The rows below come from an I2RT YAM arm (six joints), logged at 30 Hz.
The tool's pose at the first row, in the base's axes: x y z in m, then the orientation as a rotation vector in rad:
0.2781, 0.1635, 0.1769, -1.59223, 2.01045, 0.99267
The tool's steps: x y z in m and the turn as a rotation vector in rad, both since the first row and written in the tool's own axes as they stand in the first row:
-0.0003, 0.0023, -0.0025, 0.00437, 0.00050, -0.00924
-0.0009, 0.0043, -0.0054, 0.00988, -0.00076, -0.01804
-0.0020, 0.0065, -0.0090, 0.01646, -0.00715, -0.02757
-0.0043, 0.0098, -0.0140, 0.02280, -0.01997, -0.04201
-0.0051, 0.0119, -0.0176, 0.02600, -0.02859, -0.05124
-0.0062, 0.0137, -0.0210, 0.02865, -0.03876, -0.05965
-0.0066, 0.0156, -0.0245, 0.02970, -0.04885, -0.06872
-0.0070, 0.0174, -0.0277, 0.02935, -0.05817, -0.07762
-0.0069, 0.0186, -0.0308, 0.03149, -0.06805, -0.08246
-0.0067, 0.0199, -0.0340, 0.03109, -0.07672, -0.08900
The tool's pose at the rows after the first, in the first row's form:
0.2763, 0.1621, 0.1794, -1.59823, 2.00246, 0.98392
0.2749, 0.1606, 0.1824, -1.60180, 1.99395, 0.97508
0.2736, 0.1590, 0.1862, -1.60126, 1.98155, 0.96786
0.2717, 0.1572, 0.1921, -1.59972, 1.96006, 0.96298
0.2704, 0.1554, 0.1956, -1.59877, 1.94591, 0.96107
0.2694, 0.1538, 0.1992, -1.59615, 1.93149, 0.96099
0.2681, 0.1517, 0.2024, -1.59491, 1.91618, 0.96239
0.2669, 0.1499, 0.2053, -1.59481, 1.90129, 0.96495
0.2661, 0.1477, 0.2077, -1.58968, 1.89052, 0.96649
0.2652, 0.1453, 0.2101, -1.58817, 1.87839, 0.96952

